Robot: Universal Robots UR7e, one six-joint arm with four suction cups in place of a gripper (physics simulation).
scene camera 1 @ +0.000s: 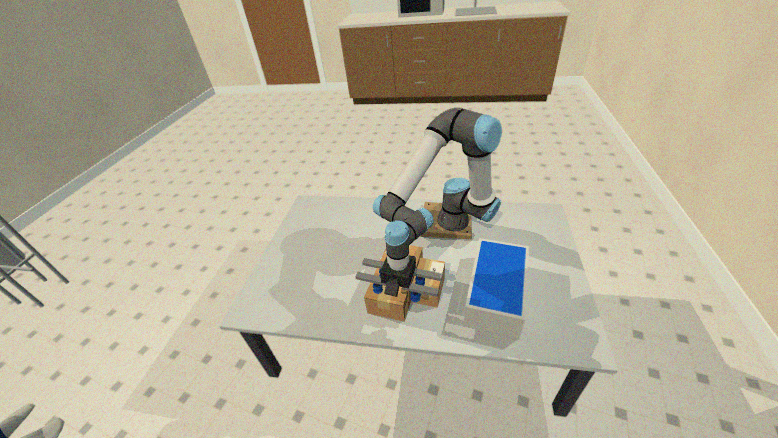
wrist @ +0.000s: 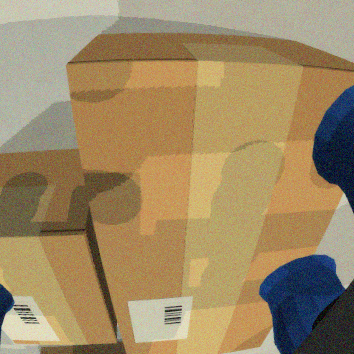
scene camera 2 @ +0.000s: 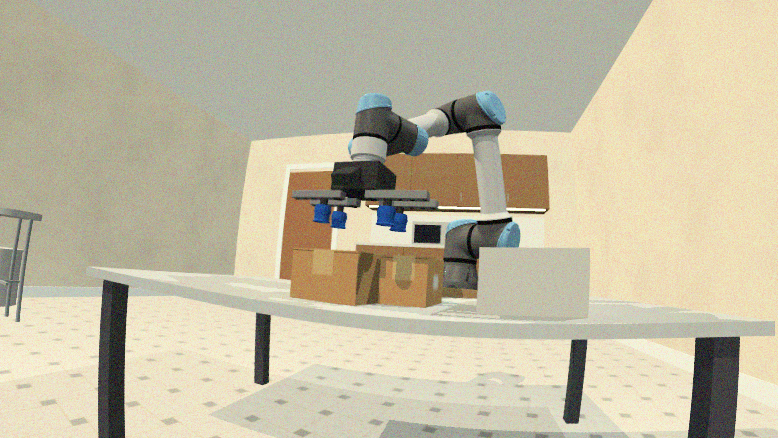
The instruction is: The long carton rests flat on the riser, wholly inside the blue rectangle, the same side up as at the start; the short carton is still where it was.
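Frame: origin at the arm's base, x ahead, y left, z up, level; centimetres.
Seen in the pictures: hand, its tool point: (scene camera 1: 399, 286) (wrist: 125, 237) (scene camera 2: 359, 226); arm's base, origin of its link: (scene camera 1: 452, 221) (scene camera 2: 457, 288).
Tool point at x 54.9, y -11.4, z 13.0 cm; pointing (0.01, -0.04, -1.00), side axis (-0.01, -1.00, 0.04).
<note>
Pixels of each thing's top centre, then the offset from my tool point to it.
- long carton, centre of its top: (wrist: 213, 283) (scene camera 2: 358, 255) (scene camera 1: 395, 270) dy -5.3, dx -11.3, dz -5.2 cm
- short carton, centre of its top: (wrist: 38, 304) (scene camera 2: 415, 258) (scene camera 1: 428, 273) dy +8.2, dx -12.8, dz -5.2 cm
- pale riser, centre of its top: (scene camera 2: 532, 254) (scene camera 1: 499, 274) dy +34.7, dx -17.0, dz -3.6 cm
- blue rectangle, centre of its top: (scene camera 1: 499, 274) dy +34.7, dx -17.0, dz -3.6 cm
The long carton (scene camera 1: 385, 305) (scene camera 2: 326, 277) (wrist: 160, 125) lies flat on the table, with a tape strip and a barcode label on top. The short carton (scene camera 1: 432, 297) (scene camera 2: 421, 282) (wrist: 75, 280) stands close beside it, on the riser's side, and has a label too. My gripper (scene camera 1: 396, 288) (scene camera 2: 360, 218) hangs level above the cartons, with a visible gap under its blue cups in scene camera 2. Its suction is off and it holds nothing, so it is open. The pale riser (scene camera 1: 492, 326) (scene camera 2: 533, 282) bears the blue rectangle (scene camera 1: 498, 277) on top. No carton is on it.
The grey table (scene camera 1: 321, 217) (scene camera 2: 626, 326) carries the cartons, the riser and the arm's wooden base plate (scene camera 1: 431, 232), which is behind the cartons in scene camera 1. The riser stands to the right of the short carton. A cabinet (scene camera 1: 451, 59) stands far behind the table.
</note>
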